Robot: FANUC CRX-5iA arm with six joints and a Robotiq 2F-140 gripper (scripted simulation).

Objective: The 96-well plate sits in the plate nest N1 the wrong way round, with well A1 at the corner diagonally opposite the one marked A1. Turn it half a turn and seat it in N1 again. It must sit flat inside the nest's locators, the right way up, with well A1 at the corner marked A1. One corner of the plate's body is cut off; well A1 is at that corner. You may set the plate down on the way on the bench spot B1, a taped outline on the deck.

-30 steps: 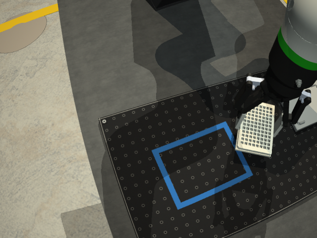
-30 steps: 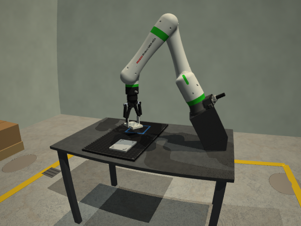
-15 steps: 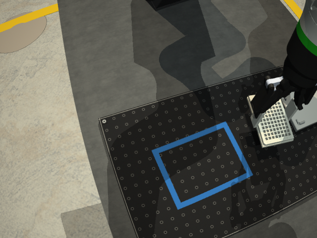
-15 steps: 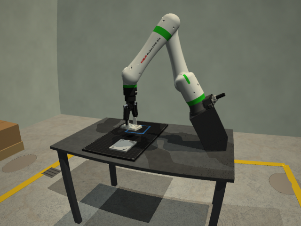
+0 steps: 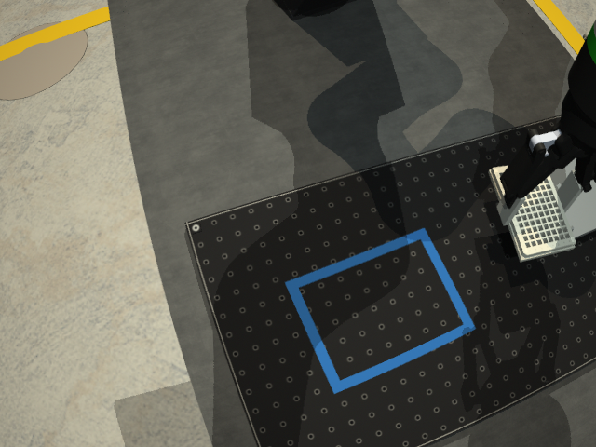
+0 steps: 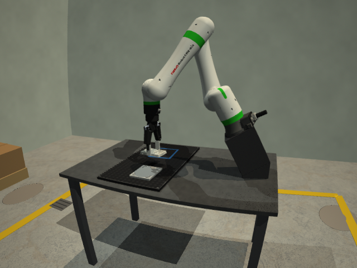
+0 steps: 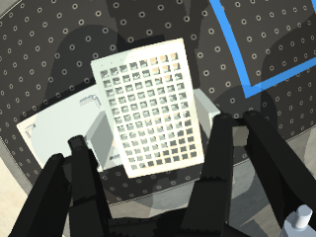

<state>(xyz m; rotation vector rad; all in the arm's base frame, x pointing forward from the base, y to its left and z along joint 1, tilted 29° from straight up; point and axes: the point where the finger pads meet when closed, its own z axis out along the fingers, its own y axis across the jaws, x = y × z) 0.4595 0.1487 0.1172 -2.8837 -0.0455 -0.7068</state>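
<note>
My gripper is now 5 cm past the grey plate nest N1, 13 cm to the right of it and 9 cm above it. Round my hand: dark table: 4 cm ahead, 6 cm to the right, 10 cm below; then white 96-well plate: 2 cm below.
</note>
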